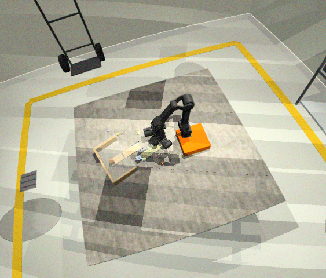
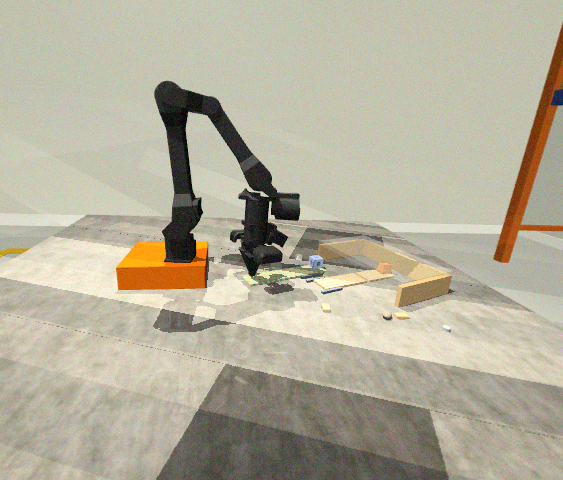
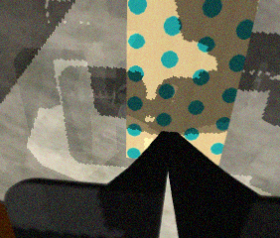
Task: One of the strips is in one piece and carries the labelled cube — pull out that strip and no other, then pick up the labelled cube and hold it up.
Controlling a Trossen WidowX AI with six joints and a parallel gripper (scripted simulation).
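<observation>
Right now the white block is 17 cm to the left of my gripper tip and 14 cm ahead of it. From my gripper tip the other things lie so: brown cube (16 cm to the left, 2 cm ahead).
</observation>
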